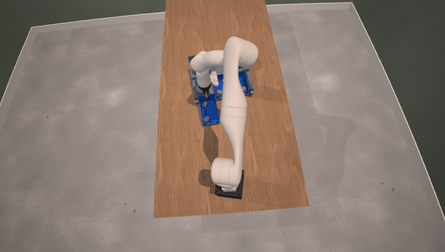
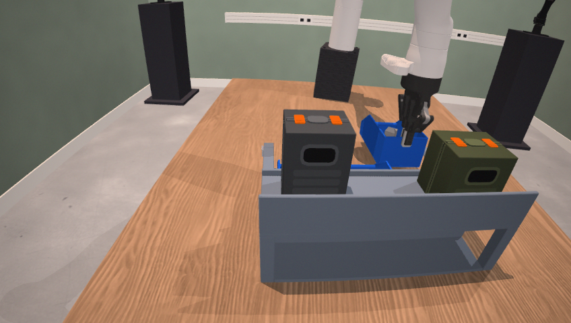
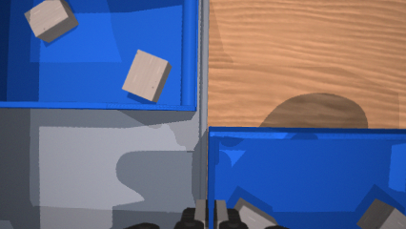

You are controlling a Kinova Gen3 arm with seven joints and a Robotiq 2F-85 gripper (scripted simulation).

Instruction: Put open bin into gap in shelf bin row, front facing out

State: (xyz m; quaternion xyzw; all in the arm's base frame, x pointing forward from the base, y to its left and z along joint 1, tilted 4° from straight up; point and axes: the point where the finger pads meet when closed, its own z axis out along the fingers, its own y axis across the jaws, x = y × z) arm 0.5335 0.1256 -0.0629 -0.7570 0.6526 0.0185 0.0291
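The grey part lies 3 cm behind my hand, 2 cm to the left of it and 6 cm below it. Round my hand: grey shelf 14 cm ahead, 9 cm to the right, 3 cm below.
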